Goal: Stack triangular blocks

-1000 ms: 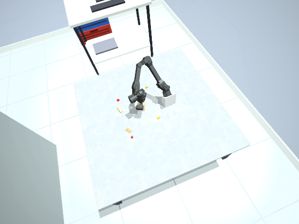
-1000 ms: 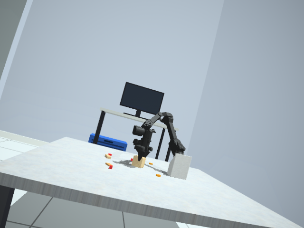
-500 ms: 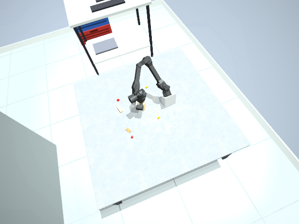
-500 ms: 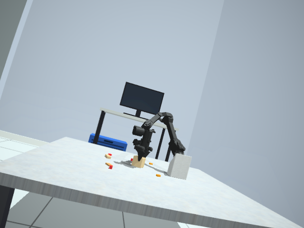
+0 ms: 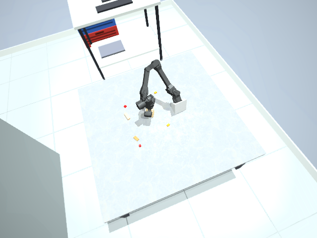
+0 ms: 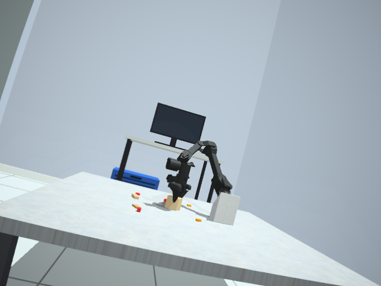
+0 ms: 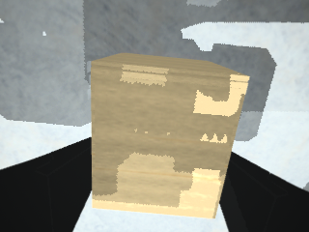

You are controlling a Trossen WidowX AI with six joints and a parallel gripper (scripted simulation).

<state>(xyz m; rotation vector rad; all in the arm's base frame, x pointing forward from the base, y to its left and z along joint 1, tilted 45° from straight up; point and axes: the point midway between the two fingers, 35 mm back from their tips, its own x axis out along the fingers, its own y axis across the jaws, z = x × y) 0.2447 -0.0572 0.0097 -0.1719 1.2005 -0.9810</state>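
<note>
Now: the tan wooden triangular block 1 cm above my gripper tip.
</note>
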